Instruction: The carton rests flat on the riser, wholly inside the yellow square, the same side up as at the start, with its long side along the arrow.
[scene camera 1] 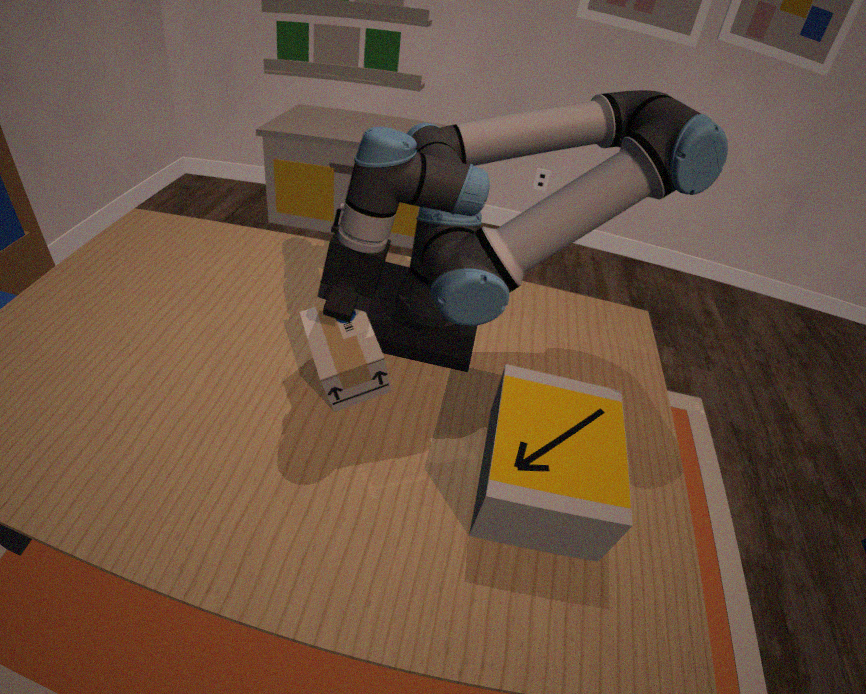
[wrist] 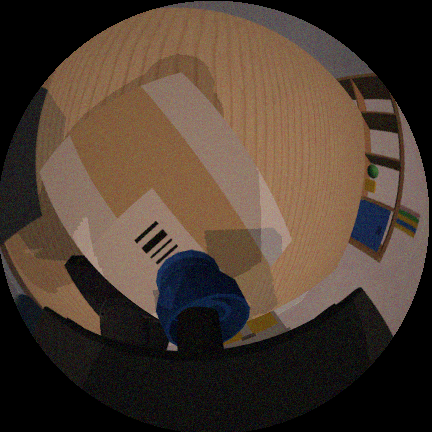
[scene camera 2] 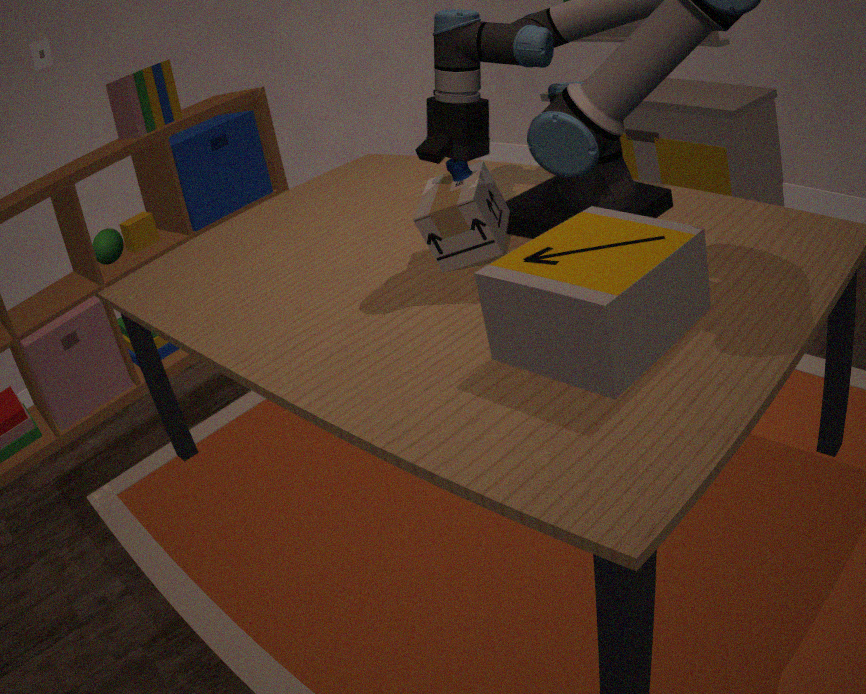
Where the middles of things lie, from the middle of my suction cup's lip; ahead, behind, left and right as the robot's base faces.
Right now the carton [scene camera 1: 351, 366] is 2 cm ahead of my suction cup, 1 cm to the left of it and 7 cm below it. From my suction cup the other things lie so: grey riser [scene camera 2: 594, 302]: 13 cm ahead, 38 cm to the left, 9 cm below.
